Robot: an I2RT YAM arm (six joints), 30 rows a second.
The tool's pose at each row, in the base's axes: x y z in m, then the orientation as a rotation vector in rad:
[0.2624 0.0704 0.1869 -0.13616 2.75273 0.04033]
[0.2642 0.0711 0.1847 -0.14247 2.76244 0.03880]
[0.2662 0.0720 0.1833 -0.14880 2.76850 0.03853]
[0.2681 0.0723 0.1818 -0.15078 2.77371 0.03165]
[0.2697 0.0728 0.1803 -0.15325 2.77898 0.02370]
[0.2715 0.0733 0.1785 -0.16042 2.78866 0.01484]
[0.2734 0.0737 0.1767 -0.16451 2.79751 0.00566]
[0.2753 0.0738 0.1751 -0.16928 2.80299 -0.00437]
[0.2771 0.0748 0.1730 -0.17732 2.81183 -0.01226]
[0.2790 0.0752 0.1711 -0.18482 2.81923 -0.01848]
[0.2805 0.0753 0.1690 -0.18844 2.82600 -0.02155]
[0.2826 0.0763 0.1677 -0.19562 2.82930 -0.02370]
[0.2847 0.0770 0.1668 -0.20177 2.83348 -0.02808]
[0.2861 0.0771 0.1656 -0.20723 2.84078 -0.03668]
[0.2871 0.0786 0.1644 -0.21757 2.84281 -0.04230]
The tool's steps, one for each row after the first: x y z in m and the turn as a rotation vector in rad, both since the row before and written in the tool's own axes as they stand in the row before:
[-0.0009 0.0005 0.0027 -0.00012 0.01006 -0.00414]
[-0.0014 0.0007 0.0021 -0.00088 0.00640 -0.00414]
[-0.0012 0.0001 0.0021 0.00433 0.00549 -0.00201]
[-0.0010 0.0003 0.0020 0.00499 0.00562 -0.00248]
[-0.0011 0.0003 0.0023 0.00481 0.01033 -0.00564]
[-0.0012 0.0002 0.0024 0.00543 0.00938 -0.00355]
[-0.0013 -0.0001 0.0021 0.00608 0.00613 -0.00425]
[-0.0011 0.0008 0.0026 0.00400 0.00959 -0.00611]
[-0.0012 0.0002 0.0024 0.00297 0.00808 -0.00557]
[-0.0008 0.0000 0.0025 0.00127 0.00710 -0.00256]
[-0.0017 0.0008 0.0019 0.00046 0.00380 -0.00504]
[-0.0018 0.0004 0.0015 0.00204 0.00475 -0.00452]
[-0.0010 0.0000 0.0016 0.00478 0.00809 -0.00435]
[-0.0008 0.0014 0.0014 0.00259 0.00297 -0.00758]

